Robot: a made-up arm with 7 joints. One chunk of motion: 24 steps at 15 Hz.
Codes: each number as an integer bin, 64 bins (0 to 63) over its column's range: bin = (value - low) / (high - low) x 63, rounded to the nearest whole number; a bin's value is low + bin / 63 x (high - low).
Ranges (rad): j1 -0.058..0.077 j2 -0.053..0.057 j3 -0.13..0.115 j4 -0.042..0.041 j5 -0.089..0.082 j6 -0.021..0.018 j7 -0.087..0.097
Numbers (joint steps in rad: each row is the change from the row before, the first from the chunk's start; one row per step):
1: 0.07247 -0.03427 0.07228 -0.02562 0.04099 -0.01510 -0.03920
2: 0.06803 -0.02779 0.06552 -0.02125 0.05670 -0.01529 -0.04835
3: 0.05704 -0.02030 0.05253 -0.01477 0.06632 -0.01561 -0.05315
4: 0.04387 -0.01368 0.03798 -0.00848 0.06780 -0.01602 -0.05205
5: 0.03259 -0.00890 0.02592 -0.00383 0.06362 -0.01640 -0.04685
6: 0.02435 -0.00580 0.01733 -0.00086 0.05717 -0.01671 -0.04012
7: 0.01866 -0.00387 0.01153 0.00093 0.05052 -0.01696 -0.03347
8: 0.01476 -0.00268 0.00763 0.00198 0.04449 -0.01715 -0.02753
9: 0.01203 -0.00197 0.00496 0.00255 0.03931 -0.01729 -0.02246
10: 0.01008 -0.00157 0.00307 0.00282 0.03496 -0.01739 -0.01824
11: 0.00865 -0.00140 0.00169 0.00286 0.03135 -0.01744 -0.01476
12: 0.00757 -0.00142 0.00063 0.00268 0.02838 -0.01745 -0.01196
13: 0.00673 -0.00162 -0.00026 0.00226 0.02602 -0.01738 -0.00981
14: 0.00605 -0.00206 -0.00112 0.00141 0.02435 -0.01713 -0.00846
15: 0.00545 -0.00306 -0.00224 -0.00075 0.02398 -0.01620 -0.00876
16: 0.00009 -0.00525 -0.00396 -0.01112 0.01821 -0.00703 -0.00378
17: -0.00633 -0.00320 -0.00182 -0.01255 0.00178 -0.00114 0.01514
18: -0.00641 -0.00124 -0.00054 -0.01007 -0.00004 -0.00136 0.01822
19: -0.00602 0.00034 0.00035 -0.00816 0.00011 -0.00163 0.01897
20: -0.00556 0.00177 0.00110 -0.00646 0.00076 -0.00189 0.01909
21: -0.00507 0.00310 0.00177 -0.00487 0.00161 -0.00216 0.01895
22: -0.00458 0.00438 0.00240 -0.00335 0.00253 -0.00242 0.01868
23: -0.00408 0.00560 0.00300 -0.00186 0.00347 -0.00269 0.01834
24: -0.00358 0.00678 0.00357 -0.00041 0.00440 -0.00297 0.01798
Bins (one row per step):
1: 61 11 52 12 48 10 16
2: 59 14 50 16 54 9 13
3: 54 19 47 21 57 9 12
4: 48 23 43 25 58 8 12
5: 42 25 40 29 56 7 14
6: 38 27 38 31 54 7 16
7: 36 28 36 33 51 7 18
8: 34 29 35 33 49 6 20
9: 33 29 35 34 47 6 22
10: 32 29 34 34 46 6 24
11: 31 30 34 34 44 6 25
12: 31 30 34 34 43 6 26
13: 30 29 33 34 42 6 26
14: 30 29 33 33 42 6 27
15: 30 29 33 31 42 8 27
16: 27 27 32 23 39 23 28
17: 24 29 33 22 33 32 35
18: 24 30 33 24 33 32 36
19: 24 31 34 26 33 31 36
20: 24 31 34 27 33 31 36
21: 25 32 34 28 33 30 36
22: 25 33 34 29 34 30 36
23: 25 34 34 30 34 30 36
24: 25 34 34 32 34 29 36

